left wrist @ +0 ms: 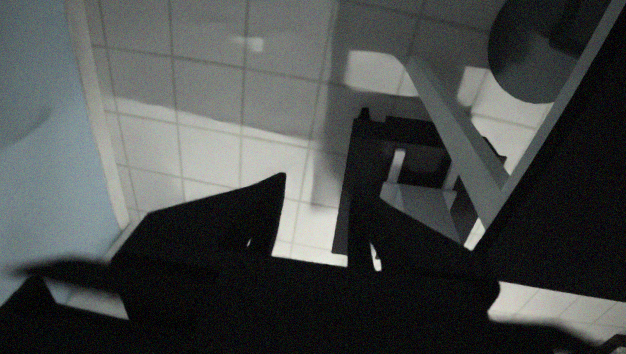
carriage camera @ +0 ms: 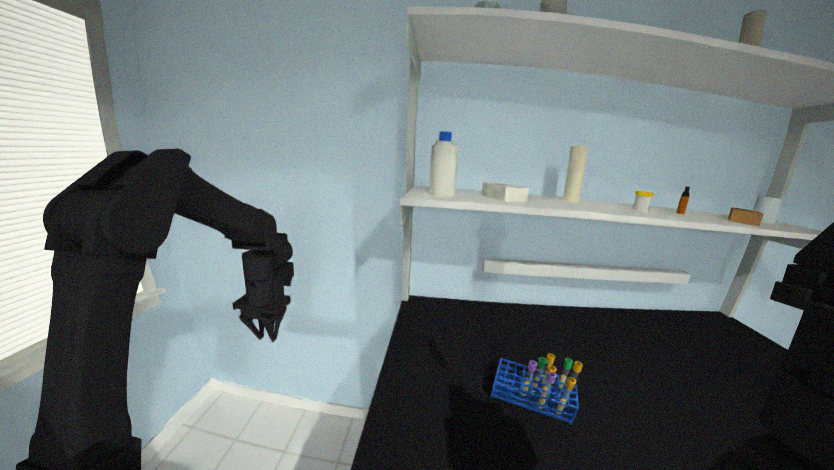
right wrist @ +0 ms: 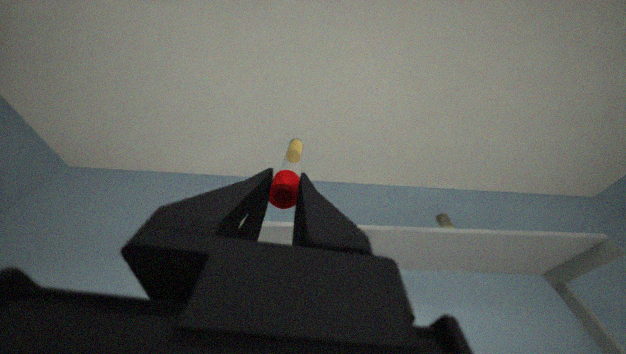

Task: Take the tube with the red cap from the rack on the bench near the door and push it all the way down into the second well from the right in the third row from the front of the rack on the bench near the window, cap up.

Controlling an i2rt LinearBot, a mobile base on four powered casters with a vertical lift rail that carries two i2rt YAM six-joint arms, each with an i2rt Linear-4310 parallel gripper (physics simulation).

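Places are measured from the left arm's base along level axes (x ahead, y left, z up), in centimetres.
Pixels of known places: left gripper, fingertip midpoint: [left wrist: 318, 190] [carriage camera: 267, 339]; right gripper, fingertip midpoint: [right wrist: 286, 178].
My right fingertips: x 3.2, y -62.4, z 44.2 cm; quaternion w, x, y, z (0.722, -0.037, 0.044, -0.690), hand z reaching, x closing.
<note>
Ahead of a thing's pixels: the offset from my right fingertips to its top centre. "pt": to the spot under its first point. Level surfaces: height alone.
The red-capped tube @[dx +1.8, dy +0.0, dz +9.5 cm] [right wrist: 284, 190] is held at its cap, with its yellowish end pointing up the picture in the right wrist view. My right gripper [right wrist: 286, 178] is shut on it; its fingertips do not show in the carriage view. My left gripper [carriage camera: 266, 336] [left wrist: 318, 190] stands slightly open and empty over the floor, left of the bench. A blue rack @[dx +34.3, dy -0.9, dz -53.0 cm] [carriage camera: 506, 394] stands on the black bench @[dz -58.7 cm] [carriage camera: 659, 367]. Purple-, green- and orange-capped tubes stand in its middle and right part; wells at its left end are empty. The rack does not show in the right wrist view.
A wall shelf @[dz -13.1 cm] [carriage camera: 542, 208] above the bench carries a blue-capped bottle @[pt dx +61.2, dy +23.7, dz -5.5 cm] [carriage camera: 443, 169], a box, a cylinder and small containers. A narrow ledge [carriage camera: 583, 272] runs below it. A blinded window @[pt dx +56.6, dy +164.3, dz -7.3 cm] [carriage camera: 40, 175] is at the far left. My right arm [carriage camera: 817, 326] shows at the right edge.
</note>
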